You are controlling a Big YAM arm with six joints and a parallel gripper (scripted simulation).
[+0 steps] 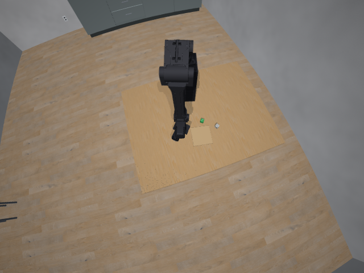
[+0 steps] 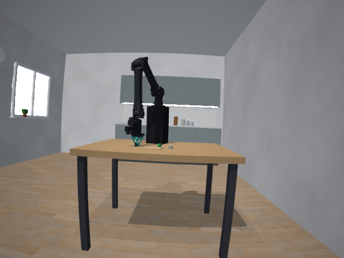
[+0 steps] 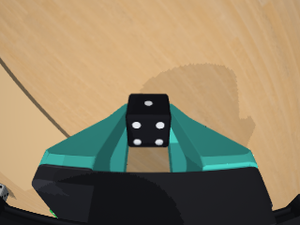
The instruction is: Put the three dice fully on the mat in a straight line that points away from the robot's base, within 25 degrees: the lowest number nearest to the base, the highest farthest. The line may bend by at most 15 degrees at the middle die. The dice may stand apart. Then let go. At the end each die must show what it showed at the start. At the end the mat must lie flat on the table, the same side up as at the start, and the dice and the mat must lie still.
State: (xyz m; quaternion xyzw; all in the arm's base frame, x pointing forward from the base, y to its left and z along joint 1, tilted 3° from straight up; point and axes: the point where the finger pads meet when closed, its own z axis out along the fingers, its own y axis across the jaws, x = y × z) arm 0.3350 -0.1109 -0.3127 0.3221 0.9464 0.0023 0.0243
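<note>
The mat is 130 mm to the left of my hand, 60 mm ahead of it and 10 mm below it. From my hand the other things lie so: green die (170 mm to the left, 50 mm behind); white die (260 mm to the left, 20 mm ahead); black die (right at my hand).
</note>
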